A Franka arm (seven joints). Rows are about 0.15 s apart.
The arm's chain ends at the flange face. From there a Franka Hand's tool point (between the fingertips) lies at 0.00 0.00 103.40 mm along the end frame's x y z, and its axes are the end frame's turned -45 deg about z.
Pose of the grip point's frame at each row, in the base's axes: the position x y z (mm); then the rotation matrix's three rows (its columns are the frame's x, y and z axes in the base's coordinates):
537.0 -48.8 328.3; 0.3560 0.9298 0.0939; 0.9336 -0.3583 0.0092; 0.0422 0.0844 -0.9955
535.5 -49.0 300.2; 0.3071 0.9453 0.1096; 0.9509 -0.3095 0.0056; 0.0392 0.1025 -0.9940
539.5 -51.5 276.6; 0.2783 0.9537 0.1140; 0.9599 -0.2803 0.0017; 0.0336 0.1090 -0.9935
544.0 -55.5 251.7; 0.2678 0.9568 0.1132; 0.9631 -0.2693 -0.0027; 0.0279 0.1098 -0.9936
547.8 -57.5 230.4; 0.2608 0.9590 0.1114; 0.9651 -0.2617 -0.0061; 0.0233 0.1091 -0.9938
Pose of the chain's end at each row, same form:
527.3 -49.8 431.2; 0.9092 0.4057 0.0939; 0.4068 -0.9135 0.0092; 0.0895 0.0298 -0.9955
524.2 -49.6 403.0; 0.8856 0.4513 0.1096; 0.4535 -0.8912 0.0056; 0.1002 0.0448 -0.9940
527.7 -51.7 379.3; 0.8712 0.4776 0.1140; 0.4805 -0.8770 0.0017; 0.1008 0.0533 -0.9935
532.3 -55.2 354.4; 0.8659 0.4872 0.1132; 0.4906 -0.8714 -0.0027; 0.0974 0.0579 -0.9936
536.3 -56.9 333.2; 0.8625 0.4937 0.1114; 0.4974 -0.8675 -0.0061; 0.0936 0.0607 -0.9938

